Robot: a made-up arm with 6 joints.
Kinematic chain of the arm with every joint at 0, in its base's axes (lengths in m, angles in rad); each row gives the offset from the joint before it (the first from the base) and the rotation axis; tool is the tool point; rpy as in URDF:
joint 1: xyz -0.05 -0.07 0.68 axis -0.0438 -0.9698 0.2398
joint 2: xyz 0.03 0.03 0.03 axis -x
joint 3: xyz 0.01 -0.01 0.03 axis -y
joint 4: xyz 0 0.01 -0.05 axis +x
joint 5: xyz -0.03 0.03 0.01 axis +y
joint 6: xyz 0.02 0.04 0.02 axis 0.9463 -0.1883 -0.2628
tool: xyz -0.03 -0.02 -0.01 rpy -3.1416 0 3.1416
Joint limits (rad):
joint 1: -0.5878..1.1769
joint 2: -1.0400..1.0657
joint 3: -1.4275..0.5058
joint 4: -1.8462..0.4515
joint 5: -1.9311..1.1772
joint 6: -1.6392..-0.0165
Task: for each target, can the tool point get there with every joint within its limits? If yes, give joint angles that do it. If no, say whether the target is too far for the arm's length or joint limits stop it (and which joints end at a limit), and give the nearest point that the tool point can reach.
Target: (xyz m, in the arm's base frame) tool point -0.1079 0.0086 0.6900
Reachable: yes | joints 0.8249 -0.5034 -0.2441 -0.7663 -0.3397 -0.6451
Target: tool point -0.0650 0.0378 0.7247
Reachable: yes | joints 0.1149 0.7010 -1.2502 -0.1695 -0.4519 -0.3511
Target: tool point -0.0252 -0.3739 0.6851
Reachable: no: too far | nearest point -0.0386 -0.1395 0.6707 | short by 0.235 m
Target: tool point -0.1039 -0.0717 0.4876
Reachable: no: joint limits stop it (at a limit: joint 1, joint 2, joint 4, joint 6) | nearest point -0.0992 -0.0479 0.5906 | short by 0.106 m
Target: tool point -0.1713 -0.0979 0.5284
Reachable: no: joint limits stop it (at a limit: joint 1, joint 4, joint 6) | nearest point -0.1408 -0.0774 0.6112 | short by 0.091 m
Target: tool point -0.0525 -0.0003 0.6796
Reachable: yes | joints -0.3440 0.3884 0.0311 -0.2719 -0.7393 -0.3430
